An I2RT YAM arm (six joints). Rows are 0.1 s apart.
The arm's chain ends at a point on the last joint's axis. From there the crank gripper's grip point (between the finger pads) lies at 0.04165 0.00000 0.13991 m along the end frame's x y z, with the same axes.
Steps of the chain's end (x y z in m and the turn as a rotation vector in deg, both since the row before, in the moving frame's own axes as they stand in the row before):
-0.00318, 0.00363, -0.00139, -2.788, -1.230, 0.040
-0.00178, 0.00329, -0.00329, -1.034, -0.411, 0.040
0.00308, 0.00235, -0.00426, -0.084, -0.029, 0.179
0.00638, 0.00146, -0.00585, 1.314, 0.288, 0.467
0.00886, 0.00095, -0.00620, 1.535, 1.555, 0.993
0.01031, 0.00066, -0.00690, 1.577, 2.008, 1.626
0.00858, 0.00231, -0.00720, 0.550, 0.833, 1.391
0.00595, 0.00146, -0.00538, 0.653, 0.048, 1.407
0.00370, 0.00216, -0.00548, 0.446, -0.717, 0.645
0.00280, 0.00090, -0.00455, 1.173, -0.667, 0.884
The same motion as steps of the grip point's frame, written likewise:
-0.00619, 0.01048, -0.00069, -2.788, -1.230, 0.040
-0.00279, 0.00585, -0.00302, -1.034, -0.411, 0.040
0.00301, 0.00269, -0.00424, -0.084, -0.029, 0.179
0.00709, -0.00140, -0.00609, 1.314, 0.288, 0.467
0.01267, -0.00203, -0.00742, 1.535, 1.555, 0.993
0.01522, -0.00192, -0.00848, 1.577, 2.008, 1.626
0.01061, 0.00201, -0.00782, 0.550, 0.833, 1.391
0.00607, 0.00089, -0.00542, 0.653, 0.048, 1.407
0.00195, 0.00153, -0.00497, 0.446, -0.717, 0.645
0.00119, -0.00134, -0.00410, 1.173, -0.667, 0.884

